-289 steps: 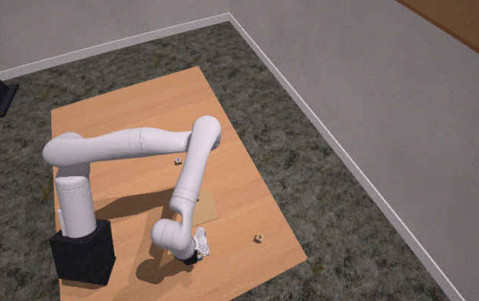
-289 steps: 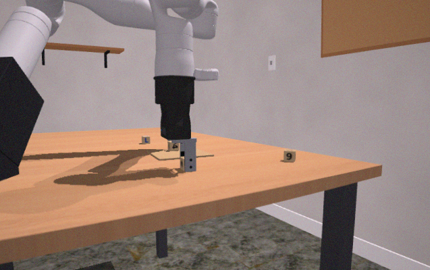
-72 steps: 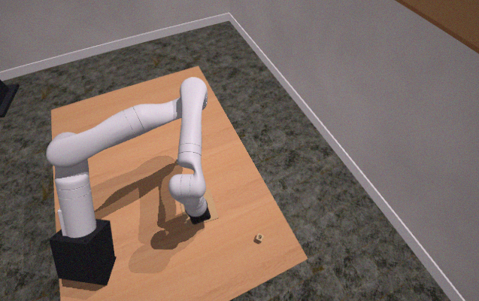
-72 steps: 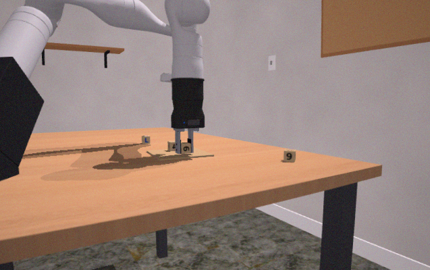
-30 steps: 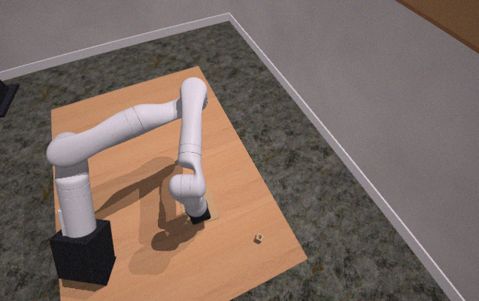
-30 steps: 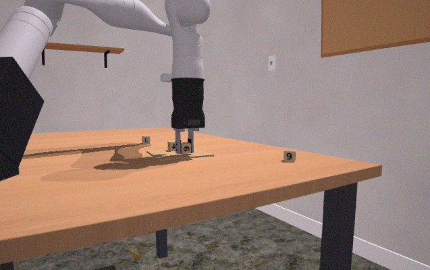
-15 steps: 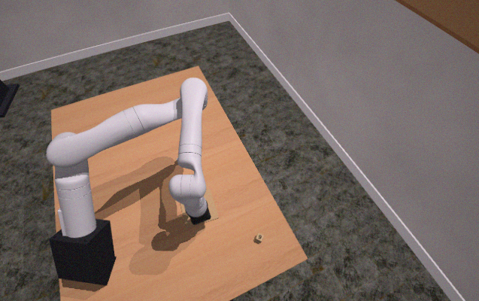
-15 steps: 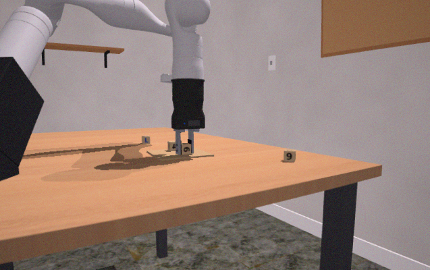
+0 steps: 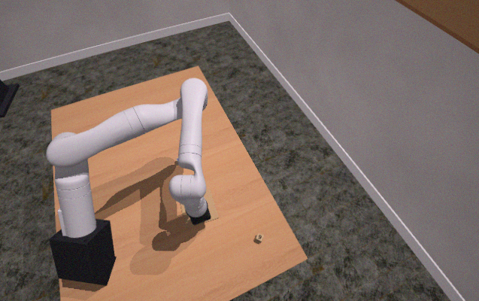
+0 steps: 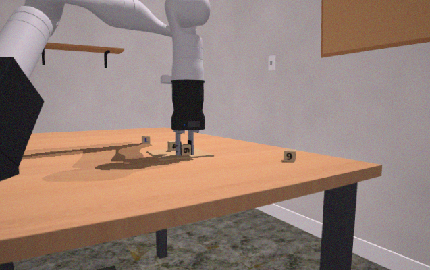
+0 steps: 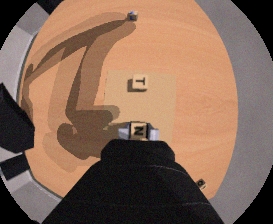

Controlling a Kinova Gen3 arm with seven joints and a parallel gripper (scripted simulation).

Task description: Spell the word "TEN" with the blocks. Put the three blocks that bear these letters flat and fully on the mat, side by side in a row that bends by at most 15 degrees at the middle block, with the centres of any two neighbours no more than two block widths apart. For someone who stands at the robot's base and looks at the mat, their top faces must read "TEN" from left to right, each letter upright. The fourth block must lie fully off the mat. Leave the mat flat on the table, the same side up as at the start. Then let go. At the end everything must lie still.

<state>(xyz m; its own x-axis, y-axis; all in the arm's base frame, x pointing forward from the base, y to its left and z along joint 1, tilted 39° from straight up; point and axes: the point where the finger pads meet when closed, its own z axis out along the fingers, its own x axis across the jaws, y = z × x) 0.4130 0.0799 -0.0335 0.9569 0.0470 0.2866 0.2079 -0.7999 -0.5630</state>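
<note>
My hand is 40 mm to the right of the mat, 20 mm above it and 10 mm past it.
</note>
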